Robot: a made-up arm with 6 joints. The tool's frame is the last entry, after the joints.
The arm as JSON. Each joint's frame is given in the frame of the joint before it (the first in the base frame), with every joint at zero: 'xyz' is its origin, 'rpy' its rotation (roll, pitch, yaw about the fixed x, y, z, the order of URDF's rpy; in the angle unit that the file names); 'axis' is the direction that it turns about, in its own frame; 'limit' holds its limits. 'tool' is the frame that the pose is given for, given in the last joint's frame.
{
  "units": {
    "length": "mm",
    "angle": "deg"
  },
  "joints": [
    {
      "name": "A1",
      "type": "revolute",
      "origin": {
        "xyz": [
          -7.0,
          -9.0,
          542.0
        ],
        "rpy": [
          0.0,
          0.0,
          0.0
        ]
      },
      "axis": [
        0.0,
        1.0,
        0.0
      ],
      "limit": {
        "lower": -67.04,
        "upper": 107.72
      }
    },
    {
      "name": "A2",
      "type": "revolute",
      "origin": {
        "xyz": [
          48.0,
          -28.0,
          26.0
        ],
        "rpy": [
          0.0,
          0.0,
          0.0
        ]
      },
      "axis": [
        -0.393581,
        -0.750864,
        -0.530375
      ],
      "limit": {
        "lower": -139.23,
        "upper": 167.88
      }
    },
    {
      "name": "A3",
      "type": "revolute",
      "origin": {
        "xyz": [
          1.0,
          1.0,
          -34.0
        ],
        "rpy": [
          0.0,
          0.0,
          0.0
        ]
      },
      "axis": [
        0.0,
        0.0,
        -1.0
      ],
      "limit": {
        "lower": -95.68,
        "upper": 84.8
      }
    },
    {
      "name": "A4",
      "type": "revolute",
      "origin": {
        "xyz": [
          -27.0,
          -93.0,
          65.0
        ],
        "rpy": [
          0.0,
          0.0,
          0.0
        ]
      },
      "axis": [
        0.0,
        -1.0,
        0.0
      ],
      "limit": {
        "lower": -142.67,
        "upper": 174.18
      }
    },
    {
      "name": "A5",
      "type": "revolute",
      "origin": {
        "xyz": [
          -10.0,
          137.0,
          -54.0
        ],
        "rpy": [
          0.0,
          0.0,
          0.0
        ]
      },
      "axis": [
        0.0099,
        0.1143,
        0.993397
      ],
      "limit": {
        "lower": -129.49,
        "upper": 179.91
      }
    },
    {
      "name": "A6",
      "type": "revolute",
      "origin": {
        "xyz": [
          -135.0,
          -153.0,
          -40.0
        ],
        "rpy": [
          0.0,
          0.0,
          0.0
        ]
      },
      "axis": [
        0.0,
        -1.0,
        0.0
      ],
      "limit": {
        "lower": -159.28,
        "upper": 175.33
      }
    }
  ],
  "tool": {
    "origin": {
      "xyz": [
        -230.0,
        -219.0,
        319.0
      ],
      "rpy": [
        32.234,
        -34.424,
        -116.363
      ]
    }
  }
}
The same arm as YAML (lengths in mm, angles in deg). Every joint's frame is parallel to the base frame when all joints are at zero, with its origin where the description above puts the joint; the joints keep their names.
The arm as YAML. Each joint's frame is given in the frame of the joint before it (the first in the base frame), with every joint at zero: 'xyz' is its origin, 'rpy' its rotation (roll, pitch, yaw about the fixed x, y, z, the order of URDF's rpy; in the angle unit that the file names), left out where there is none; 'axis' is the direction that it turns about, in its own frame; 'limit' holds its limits. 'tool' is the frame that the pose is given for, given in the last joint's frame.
units:
  length: mm
  angle: deg
joints:
  - name: A1
    type: revolute
    origin:
      xyz: [-7.0, -9.0, 542.0]
    axis: "+y"
    limit:
      lower: -67.04
      upper: 107.72
  - name: A2
    type: revolute
    origin:
      xyz: [48.0, -28.0, 26.0]
    axis: [-0.393581, -0.750864, -0.530375]
    limit:
      lower: -139.23
      upper: 167.88
  - name: A3
    type: revolute
    origin:
      xyz: [1.0, 1.0, -34.0]
    axis: "-z"
    limit:
      lower: -95.68
      upper: 84.8
  - name: A4
    type: revolute
    origin:
      xyz: [-27.0, -93.0, 65.0]
    axis: "-y"
    limit:
      lower: -142.67
      upper: 174.18
  - name: A5
    type: revolute
    origin:
      xyz: [-10.0, 137.0, -54.0]
    axis: [0.0099, 0.1143, 0.993397]
    limit:
      lower: -129.49
      upper: 179.91
  - name: A6
    type: revolute
    origin:
      xyz: [-135.0, -153.0, -40.0]
    axis: "-y"
    limit:
      lower: -159.28
      upper: 175.33
tool:
  origin:
    xyz: [-230.0, -219.0, 319.0]
    rpy: [32.23, -34.42, -116.36]

